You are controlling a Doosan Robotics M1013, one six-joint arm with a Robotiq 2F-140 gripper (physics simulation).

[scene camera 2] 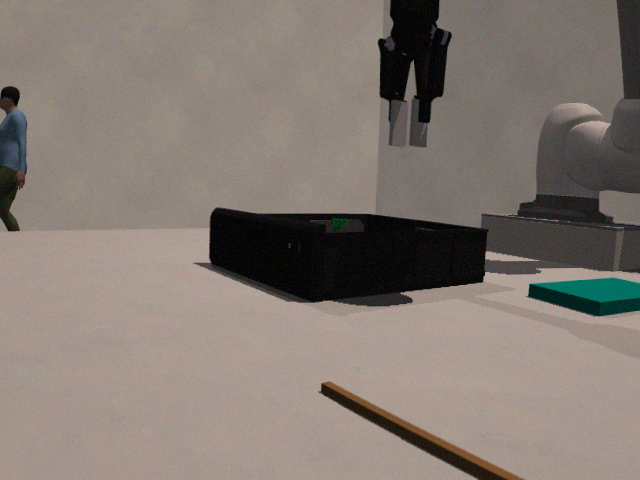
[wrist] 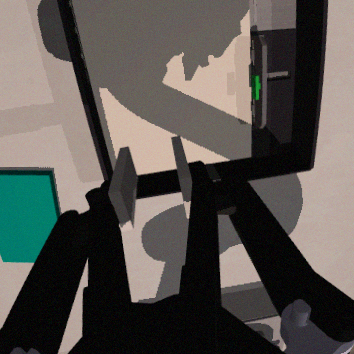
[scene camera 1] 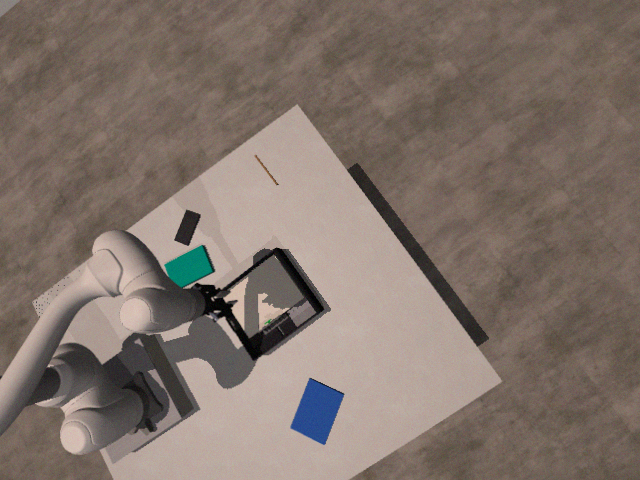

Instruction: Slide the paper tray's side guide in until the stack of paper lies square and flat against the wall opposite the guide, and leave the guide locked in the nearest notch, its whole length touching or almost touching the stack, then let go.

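Places are measured from the arm's base along level axes (x ahead, y left, z up), in centimetres.
Pixels of known places: gripper, fingertip midpoint: [scene camera 2: 407, 146] [wrist: 153, 157] [scene camera 1: 231, 298]; arm's base at its link origin: [scene camera 2: 565, 219] [scene camera 1: 136, 402].
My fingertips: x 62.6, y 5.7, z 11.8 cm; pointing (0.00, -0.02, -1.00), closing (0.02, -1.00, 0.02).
For each thing: its top centre in the pictures, then the offset to it from my fingertips. "*": a spot on its surface instead.
- black paper tray at its top centre: [wrist: 209, 68] [scene camera 2: 347, 213] [scene camera 1: 263, 304] dy -7.8, dx +4.7, dz -10.8 cm
- Cream paper at its top centre: [wrist: 171, 73] [scene camera 1: 261, 296] dy -3.8, dx +4.1, dz -16.3 cm
- side guide at its top centre: [wrist: 258, 87] [scene camera 2: 339, 218] [scene camera 1: 267, 322] dy -14.0, dx +1.3, dz -12.2 cm
- green part at a spot on its surface: [wrist: 257, 87] [scene camera 2: 339, 218] [scene camera 1: 267, 322] * dy -13.9, dx +1.3, dz -12.2 cm
- teal block at its top centre: [scene camera 2: 608, 288] [wrist: 22, 223] [scene camera 1: 187, 268] dy +27.0, dx -15.8, dz -18.6 cm
- dark block at its top centre: [scene camera 1: 186, 227] dy +42.5, dx -6.0, dz -19.6 cm
- blue block at its top centre: [scene camera 1: 316, 411] dy -52.9, dx -6.8, dz -19.6 cm
- thin brown stick at its top centre: [scene camera 2: 411, 427] [scene camera 1: 265, 169] dy +39.1, dx +38.0, dz -19.7 cm
The black paper tray [scene camera 1: 311, 289] [scene camera 2: 258, 250] [wrist: 310, 100] lies on the table. Cream paper [scene camera 1: 262, 305] [wrist: 215, 97] covers most of its floor, partly in shadow. The side guide [wrist: 264, 80], an upright dark grey plate, stands along the paper's right edge in the wrist view; a green part [scene camera 1: 268, 321] [scene camera 2: 339, 222] [wrist: 257, 87] shows at its paper side. I cannot tell whether guide and paper touch. A thin shaded strip runs by the opposite wall; the stack's flatness there is unclear. My gripper [scene camera 1: 231, 304] [scene camera 2: 408, 139] [wrist: 153, 157] is open partway and empty, high above the tray's robot-side end wall.
A teal block [scene camera 1: 189, 266] [scene camera 2: 594, 297] [wrist: 25, 215] lies near the tray, with a dark block [scene camera 1: 187, 227] beyond it. A blue block [scene camera 1: 317, 411] and a thin brown stick [scene camera 1: 266, 169] [scene camera 2: 413, 428] also lie on the table. A person [scene camera 2: 11, 139] stands in the background.
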